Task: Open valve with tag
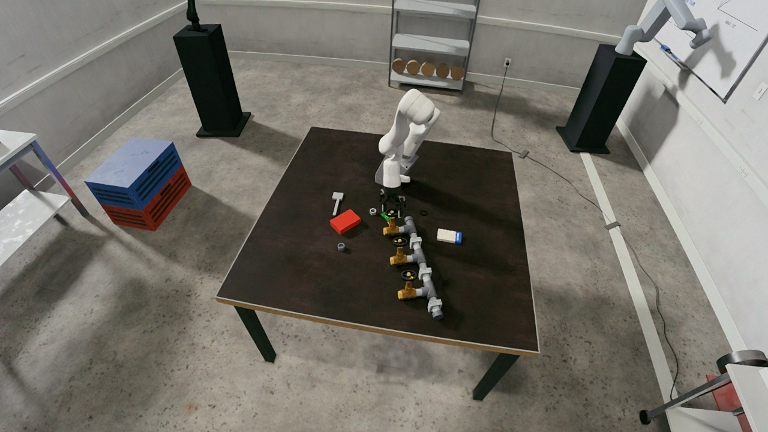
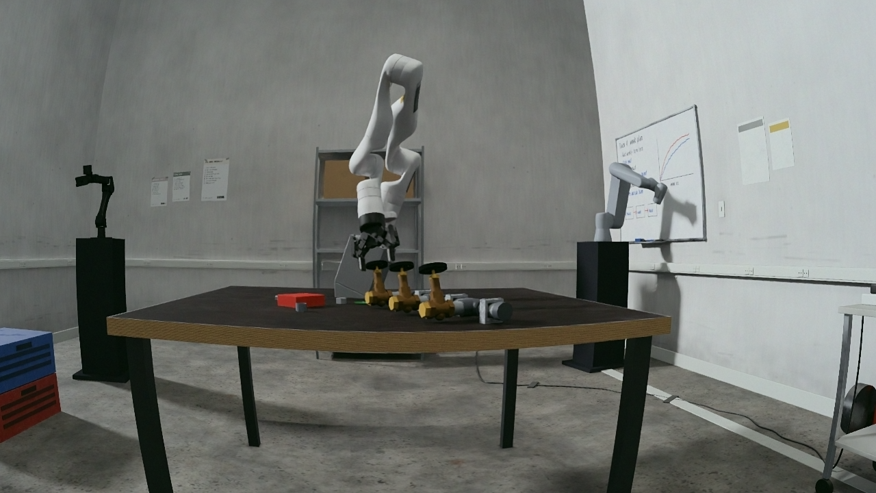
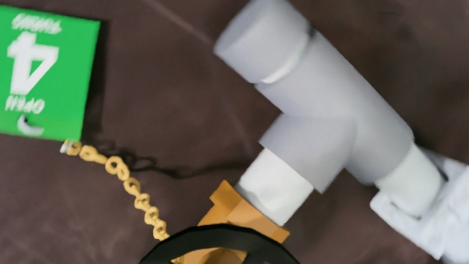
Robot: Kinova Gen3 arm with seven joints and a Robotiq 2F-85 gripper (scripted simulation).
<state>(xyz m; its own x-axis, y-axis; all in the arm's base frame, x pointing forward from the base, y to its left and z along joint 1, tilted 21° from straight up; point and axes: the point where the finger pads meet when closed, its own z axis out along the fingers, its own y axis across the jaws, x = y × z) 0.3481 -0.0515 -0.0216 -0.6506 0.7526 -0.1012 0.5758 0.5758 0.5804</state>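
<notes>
My hand is 11 cm above the green tag, 9 cm past it and 2 cm to the left of it. The rest, counted from my hand: white-and-blue box: 27 cm to the left, 11 cm below, 4 cm ahead; then red block: 22 cm to the right, 10 cm below, 3 cm behind; then small grey ring: 22 cm to the right, 12 cm ahead, 11 cm below.
</notes>
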